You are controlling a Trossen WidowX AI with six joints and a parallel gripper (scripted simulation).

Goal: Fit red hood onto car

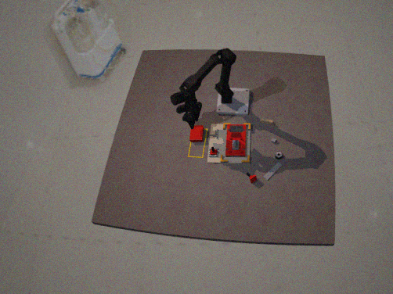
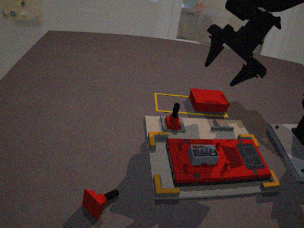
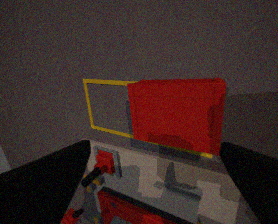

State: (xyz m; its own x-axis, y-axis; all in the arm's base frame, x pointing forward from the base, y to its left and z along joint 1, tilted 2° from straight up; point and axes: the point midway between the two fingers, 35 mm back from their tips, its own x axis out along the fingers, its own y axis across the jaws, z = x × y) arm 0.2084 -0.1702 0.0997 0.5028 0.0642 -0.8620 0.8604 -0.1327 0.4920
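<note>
Now: the red hood 70 mm below my gripper tip and 10 mm ahead of it. The rest, counted from my gripper tip: jig (200 mm to the left, 80 mm ahead, 70 mm below); wooden block (400 mm to the left, 70 mm below, 70 mm behind); grey engine block (230 mm to the left, 100 mm ahead, 60 mm below).
</note>
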